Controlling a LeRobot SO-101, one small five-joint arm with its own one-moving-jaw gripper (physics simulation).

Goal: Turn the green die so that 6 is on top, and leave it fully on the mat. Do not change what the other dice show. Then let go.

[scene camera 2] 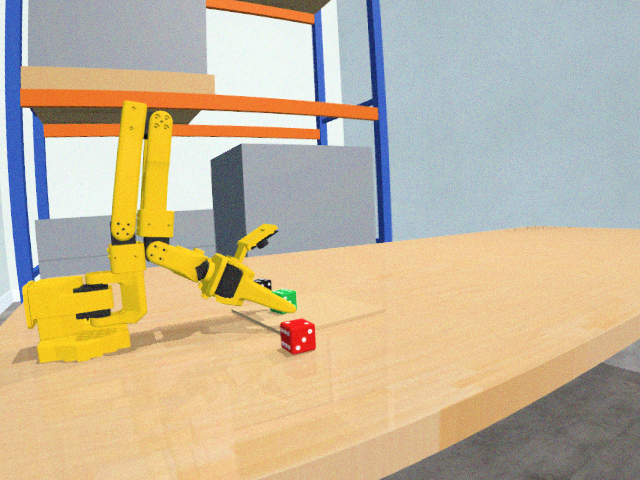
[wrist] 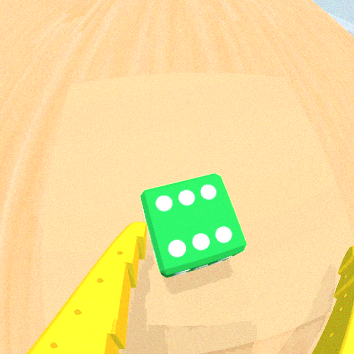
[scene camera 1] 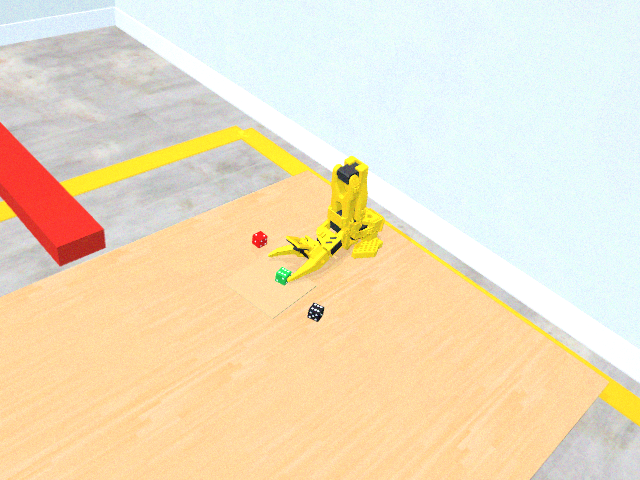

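Pixels of known places: end effector, tool point: [scene camera 2: 276, 298] [wrist: 145, 235] [scene camera 1: 288, 279]; arm's base, origin of the base link: [scene camera 2: 104, 341] [scene camera 1: 351, 247].
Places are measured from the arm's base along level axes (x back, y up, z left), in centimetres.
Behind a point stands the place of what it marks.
The green die [scene camera 1: 282, 275] @(x -21.8, y 2.8, z -0.1 cm) [scene camera 2: 285, 299] @(x -20.6, y 2.2, z -2.1 cm) [wrist: 194, 220] @(x -20.8, y 2.9, z -0.7 cm) sits flat on the thin pale mat [scene camera 1: 258, 294] @(x -27.7, y 0.4, z -0.5 cm) [scene camera 2: 343, 311] @(x -26.5, y 0.4, z -5.5 cm) [wrist: 110, 125] @(x -26.1, y 0.4, z 2.9 cm). Its top face shows six white pips in the wrist view, and mat surrounds it there. My gripper [scene camera 1: 279, 267] [wrist: 245, 237] is open with a wide gap between the jaws. In the wrist view the left jaw's tip is close beside the die's left side; whether it touches cannot be told. The right jaw stands well away from the die. In scene camera 2 the near jaw partly covers the die.
The red die [scene camera 1: 260, 239] @(x -17.7, y 2.4, z -11.9 cm) [scene camera 2: 298, 336] @(x -16.4, y 1.7, z -14.2 cm) stands on the wooden table [scene camera 1: 170, 361] @(x -51.2, y 0.0, z 2.9 cm) [scene camera 2: 361, 403] @(x -15.6, y 0.0, z -25.2 cm) outside the mat. The black die [scene camera 1: 315, 312] @(x -23.2, y 2.4, z 11.4 cm) [scene camera 2: 264, 283] @(x -22.4, y 2.2, z 9.4 cm) stands beyond the opposite side of the mat and is partly hidden in scene camera 2.
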